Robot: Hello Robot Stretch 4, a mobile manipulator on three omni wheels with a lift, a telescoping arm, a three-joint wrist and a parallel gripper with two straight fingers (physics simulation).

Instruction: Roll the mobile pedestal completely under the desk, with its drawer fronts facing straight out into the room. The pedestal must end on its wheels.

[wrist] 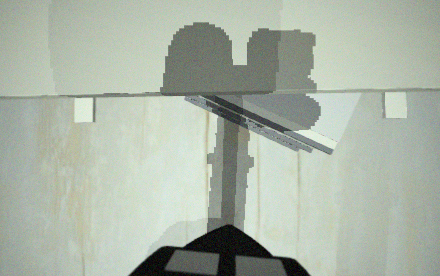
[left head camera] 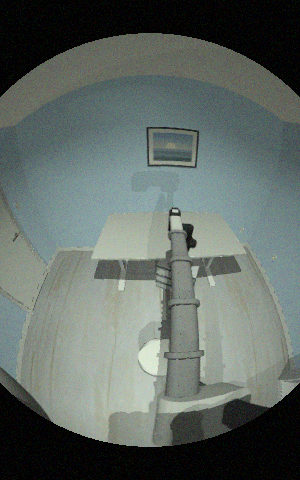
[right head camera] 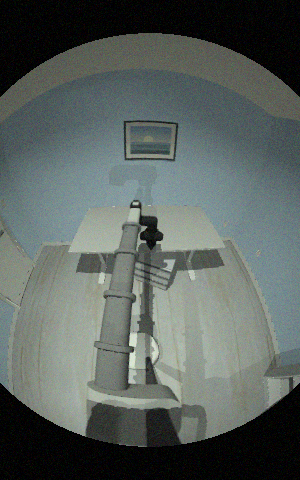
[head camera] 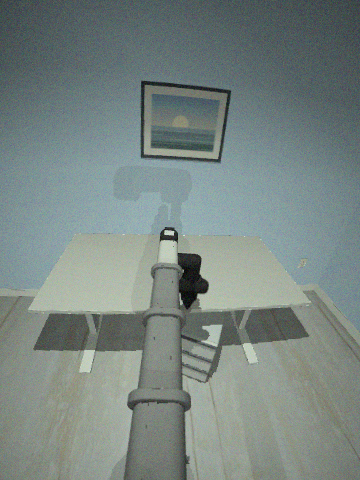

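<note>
The white desk stands against the blue wall. The pedestal stands upright between its legs, turned askew, its rear part beneath the desk's front edge and its front part sticking out. Its drawer fronts face the room at a slant, toward the left. Its wheels are too small or hidden to see. My gripper is shut and empty, pointing down, above the desk's front edge. The arm hides the pedestal's left part in the head view.
The desk's left foot and right foot flank the pedestal. A round white object is on the floor near my base. A door is at the left, furniture at the lower right.
</note>
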